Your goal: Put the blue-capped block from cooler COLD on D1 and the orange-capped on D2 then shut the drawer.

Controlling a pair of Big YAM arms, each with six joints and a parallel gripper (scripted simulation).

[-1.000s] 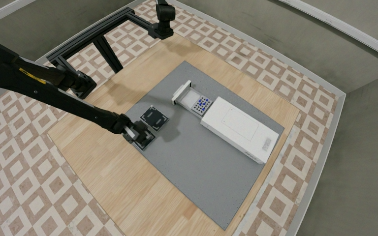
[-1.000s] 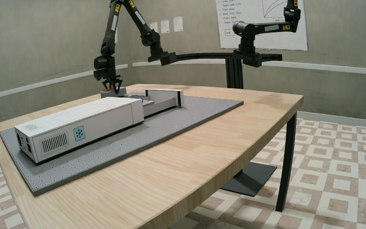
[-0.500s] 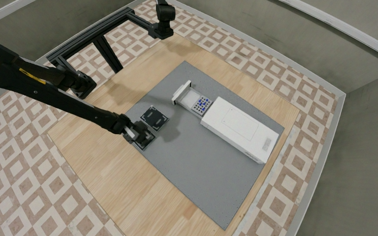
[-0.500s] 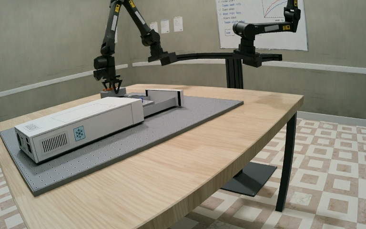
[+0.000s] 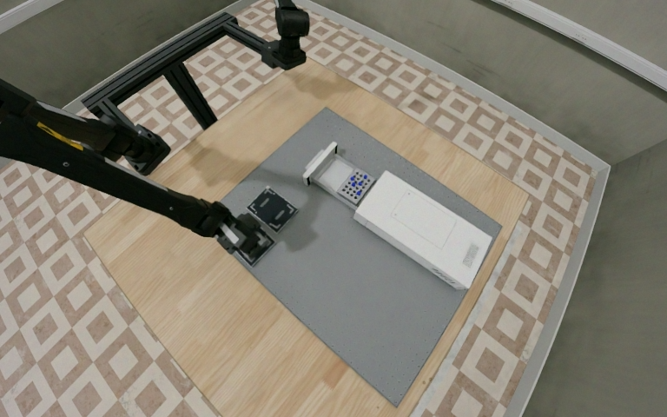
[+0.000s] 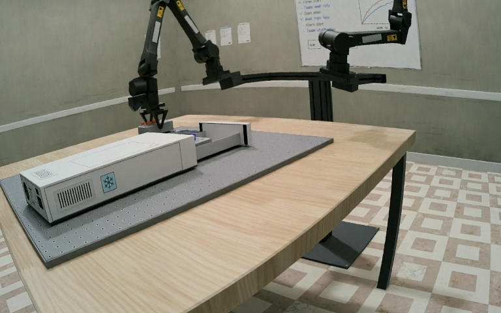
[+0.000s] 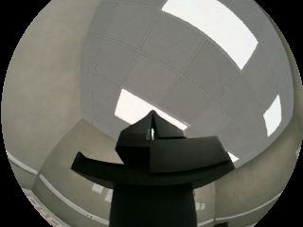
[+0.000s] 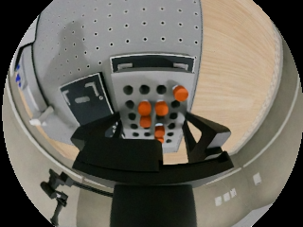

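Note:
My right hand is 40 mm above the dark deck slot D2. The rest, counted from my right hand: dark deck slot D1: 140 mm to the left, 40 mm below, 30 mm behind; white cooler: 420 mm to the left, 260 mm ahead.

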